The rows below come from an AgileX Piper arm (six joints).
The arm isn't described. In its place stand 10 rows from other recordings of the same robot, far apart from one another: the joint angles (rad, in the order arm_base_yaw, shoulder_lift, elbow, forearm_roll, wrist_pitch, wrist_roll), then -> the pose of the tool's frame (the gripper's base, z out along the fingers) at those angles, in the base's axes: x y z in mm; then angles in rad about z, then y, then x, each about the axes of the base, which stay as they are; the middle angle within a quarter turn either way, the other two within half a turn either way.
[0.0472 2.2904 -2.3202 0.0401 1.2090 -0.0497] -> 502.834 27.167 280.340 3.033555 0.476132 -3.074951
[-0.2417 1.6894 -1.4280 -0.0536 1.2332 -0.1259] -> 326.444 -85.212 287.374 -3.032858 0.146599 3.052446
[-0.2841 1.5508 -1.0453 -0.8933 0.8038 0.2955] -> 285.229 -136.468 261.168 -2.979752 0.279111 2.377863
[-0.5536 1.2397 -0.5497 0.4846 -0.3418 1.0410] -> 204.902 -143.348 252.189 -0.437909 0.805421 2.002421
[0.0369 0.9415 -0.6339 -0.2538 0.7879 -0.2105] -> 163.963 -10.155 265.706 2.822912 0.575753 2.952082
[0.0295 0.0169 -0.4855 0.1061 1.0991 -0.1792] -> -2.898 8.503 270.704 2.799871 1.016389 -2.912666
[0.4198 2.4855 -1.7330 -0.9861 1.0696 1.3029] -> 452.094 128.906 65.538 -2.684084 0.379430 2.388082
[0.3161 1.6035 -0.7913 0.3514 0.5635 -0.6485] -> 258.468 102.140 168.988 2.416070 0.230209 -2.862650
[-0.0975 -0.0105 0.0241 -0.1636 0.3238 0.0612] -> 53.086 -9.931 176.868 -2.690017 1.283124 2.601643
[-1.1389 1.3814 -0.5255 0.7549 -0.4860 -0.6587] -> 82.235 -247.996 215.419 -1.700378 0.074452 1.951082
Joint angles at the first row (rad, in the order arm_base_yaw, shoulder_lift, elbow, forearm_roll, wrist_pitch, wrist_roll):
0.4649, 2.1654, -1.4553, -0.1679, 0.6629, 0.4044
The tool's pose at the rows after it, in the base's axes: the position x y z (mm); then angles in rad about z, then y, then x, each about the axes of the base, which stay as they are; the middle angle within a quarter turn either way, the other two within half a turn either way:
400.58 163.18 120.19 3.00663 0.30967 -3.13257
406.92 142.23 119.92 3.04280 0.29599 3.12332
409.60 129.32 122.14 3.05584 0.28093 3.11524
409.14 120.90 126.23 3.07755 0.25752 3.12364
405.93 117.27 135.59 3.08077 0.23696 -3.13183
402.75 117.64 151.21 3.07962 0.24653 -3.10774
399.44 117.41 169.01 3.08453 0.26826 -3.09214
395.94 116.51 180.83 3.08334 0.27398 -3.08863
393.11 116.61 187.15 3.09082 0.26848 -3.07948
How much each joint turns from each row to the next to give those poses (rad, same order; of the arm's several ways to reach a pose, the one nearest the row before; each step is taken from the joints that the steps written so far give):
-0.0541, 0.0001, -0.0001, -0.0170, 0.0047, 0.0021
-0.0493, -0.0003, 0.0001, -0.0051, 0.0175, -0.0151
-0.0316, -0.0058, -0.0010, 0.0133, 0.0189, -0.0305
-0.0226, -0.0126, 0.0019, 0.0359, 0.0257, -0.0260
-0.0134, -0.0268, 0.0045, 0.0552, 0.0302, -0.0453
-0.0013, -0.0390, 0.0010, 0.0302, 0.0210, -0.0202
0.0000, -0.0437, 0.0000, 0.0124, 0.0182, -0.0014
0.0000, -0.0299, 0.0000, 0.0031, 0.0234, -0.0032
0.0000, -0.0165, 0.0000, 0.0141, 0.0190, 0.0000

